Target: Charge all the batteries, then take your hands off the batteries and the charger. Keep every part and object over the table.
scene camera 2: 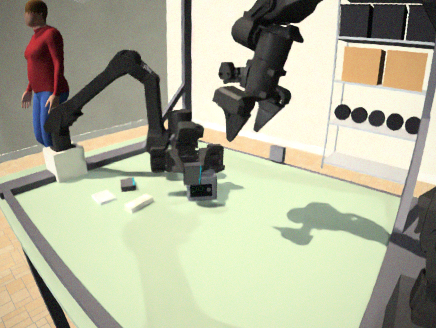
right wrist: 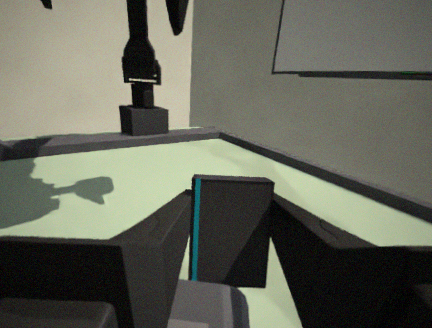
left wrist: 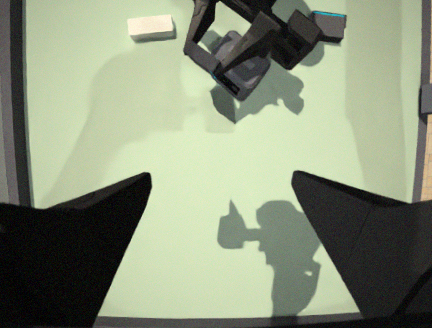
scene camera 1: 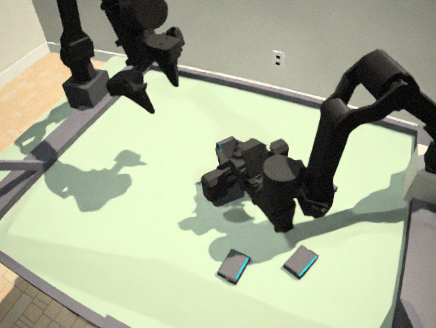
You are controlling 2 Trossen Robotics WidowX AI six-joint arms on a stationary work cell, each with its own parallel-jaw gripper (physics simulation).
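Where they show: left gripper, between the fingertips: (scene camera 2: 243, 136) (right wrist: 123, 21) (left wrist: 222, 178) (scene camera 1: 165, 99); right gripper, between the fingertips: (scene camera 2: 193, 170) (right wrist: 229, 198) (left wrist: 200, 64) (scene camera 1: 224, 144); left arm's base, origin of its link: (right wrist: 143, 107) (scene camera 1: 84, 77); right arm's base, origin of its link: (scene camera 2: 62, 147).
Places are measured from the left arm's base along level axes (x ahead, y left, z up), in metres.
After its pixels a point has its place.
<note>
My right gripper (left wrist: 200, 64) {y -0.144, x 0.494, z 0.009 m} is shut on a dark battery (scene camera 1: 226, 145) {y -0.155, x 0.502, z 0.018 m} (scene camera 2: 192, 173) {y -0.144, x 0.497, z 0.001 m} (right wrist: 230, 230) {y -0.155, x 0.508, z 0.001 m} with a cyan stripe, held upright. The battery's lower end is close to the top of the grey charger (scene camera 2: 202, 192) {y -0.180, x 0.497, z -0.062 m} (left wrist: 254, 70) {y -0.215, x 0.497, z -0.021 m} (right wrist: 210, 302) {y -0.175, x 0.519, z -0.021 m}; whether they touch is unclear. The charger's dark display shows in scene camera 2. Two more batteries lie flat at the front in scene camera 1, one battery (scene camera 1: 233, 266) {y -0.362, x 0.591, z -0.072 m} (left wrist: 330, 27) {y -0.360, x 0.585, z -0.072 m} left of the other battery (scene camera 1: 300, 261) {y -0.312, x 0.705, z -0.072 m}. Another battery (scene camera 2: 128, 185) {y -0.103, x 0.694, z -0.073 m} lies at the left in scene camera 2. My left gripper (scene camera 1: 164, 98) {y -0.158, x 0.377, z 0.108 m} (scene camera 2: 244, 135) {y -0.158, x 0.377, z 0.108 m} (left wrist: 222, 178) {y -0.158, x 0.377, z 0.108 m} is open and empty, high above the table.
A long white block (scene camera 2: 139, 203) {y -0.057, x 0.592, z -0.072 m} (left wrist: 151, 27) {y -0.067, x 0.599, z -0.072 m} and a flat white piece (scene camera 2: 103, 197) {y -0.022, x 0.698, z -0.078 m} lie near the loose battery in scene camera 2. A dark raised frame (scene camera 1: 280, 92) {y 0.180, x 0.540, z -0.066 m} edges the green table. The right arm arches over the table and hides part of it in scene camera 1.
</note>
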